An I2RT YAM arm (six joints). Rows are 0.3 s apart.
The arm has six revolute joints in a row. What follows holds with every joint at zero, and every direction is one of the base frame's. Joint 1 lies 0.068 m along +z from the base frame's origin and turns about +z. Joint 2 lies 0.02 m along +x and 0.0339 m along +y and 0.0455 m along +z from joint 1 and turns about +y. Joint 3 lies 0.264 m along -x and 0.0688 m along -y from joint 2 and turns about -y. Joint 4 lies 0.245 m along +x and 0.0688 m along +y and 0.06 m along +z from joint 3 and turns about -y. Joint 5 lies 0.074 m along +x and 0.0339 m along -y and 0.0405 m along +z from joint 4 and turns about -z. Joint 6 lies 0.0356 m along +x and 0.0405 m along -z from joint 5 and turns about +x. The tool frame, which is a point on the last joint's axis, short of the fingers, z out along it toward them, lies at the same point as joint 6; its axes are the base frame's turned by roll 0, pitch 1.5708 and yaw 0 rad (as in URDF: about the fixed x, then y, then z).
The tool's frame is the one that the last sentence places.
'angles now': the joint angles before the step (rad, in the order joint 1, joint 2, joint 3, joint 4, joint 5, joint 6). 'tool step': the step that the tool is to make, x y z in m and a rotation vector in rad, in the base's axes. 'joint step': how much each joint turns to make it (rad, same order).
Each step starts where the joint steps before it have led.
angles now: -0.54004, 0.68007, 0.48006, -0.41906, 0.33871, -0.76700
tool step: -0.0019, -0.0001, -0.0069, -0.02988, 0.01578, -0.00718
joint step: -0.00173, -0.01302, -0.03416, 0.03195, 0.02389, -0.02603
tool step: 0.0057, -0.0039, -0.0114, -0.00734, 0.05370, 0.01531
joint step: -0.00118, 0.05410, -0.02518, 0.05134, 0.00642, -0.03988
